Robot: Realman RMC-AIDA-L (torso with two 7-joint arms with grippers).
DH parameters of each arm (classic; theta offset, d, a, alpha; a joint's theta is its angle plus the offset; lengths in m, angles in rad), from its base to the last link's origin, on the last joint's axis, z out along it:
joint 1: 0 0.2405 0 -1.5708
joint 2: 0 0 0 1.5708
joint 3: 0 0.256 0 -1.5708
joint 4: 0 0 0 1.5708
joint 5: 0 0.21 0 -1.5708
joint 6: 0 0 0 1.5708
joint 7: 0 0.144 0 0
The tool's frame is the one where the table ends.
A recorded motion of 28 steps. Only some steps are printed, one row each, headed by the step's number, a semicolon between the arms.
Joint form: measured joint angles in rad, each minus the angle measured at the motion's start. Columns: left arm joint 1, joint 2, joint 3, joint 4, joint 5, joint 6, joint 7; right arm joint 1, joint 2, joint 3, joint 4, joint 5, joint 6, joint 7.
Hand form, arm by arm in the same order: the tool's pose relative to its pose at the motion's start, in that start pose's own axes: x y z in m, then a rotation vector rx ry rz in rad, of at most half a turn. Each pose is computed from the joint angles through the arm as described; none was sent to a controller.
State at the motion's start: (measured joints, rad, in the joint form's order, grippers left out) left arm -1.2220 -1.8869 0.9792 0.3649 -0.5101 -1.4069 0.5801; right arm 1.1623 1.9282 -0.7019 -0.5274 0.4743 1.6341 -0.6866
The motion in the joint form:
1: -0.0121 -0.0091 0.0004 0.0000 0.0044 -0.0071 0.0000; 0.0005 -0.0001 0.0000 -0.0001 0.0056 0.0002 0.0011
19: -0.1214 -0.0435 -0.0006 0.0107 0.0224 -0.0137 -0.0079; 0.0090 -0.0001 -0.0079 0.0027 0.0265 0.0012 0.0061
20: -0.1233 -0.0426 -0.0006 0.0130 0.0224 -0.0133 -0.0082; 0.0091 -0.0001 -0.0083 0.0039 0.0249 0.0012 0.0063
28: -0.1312 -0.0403 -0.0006 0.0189 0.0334 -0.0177 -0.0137; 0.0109 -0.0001 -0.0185 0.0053 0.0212 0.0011 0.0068
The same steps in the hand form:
1: 0.0025 0.0063 0.0015 -0.0048 -0.0091 0.0152; -0.0007 0.0008 -0.0001 -0.0043 -0.0036 0.0002
19: 0.0359 0.0466 -0.0057 0.0052 0.0043 0.1275; -0.0046 0.0054 0.0001 -0.0175 -0.0093 -0.0063
20: 0.0371 0.0469 -0.0068 0.0073 0.0077 0.1297; -0.0043 0.0053 0.0004 -0.0167 -0.0072 -0.0056
28: 0.0396 0.0475 -0.0101 0.0200 0.0074 0.1348; -0.0039 0.0053 0.0010 -0.0088 0.0034 -0.0100

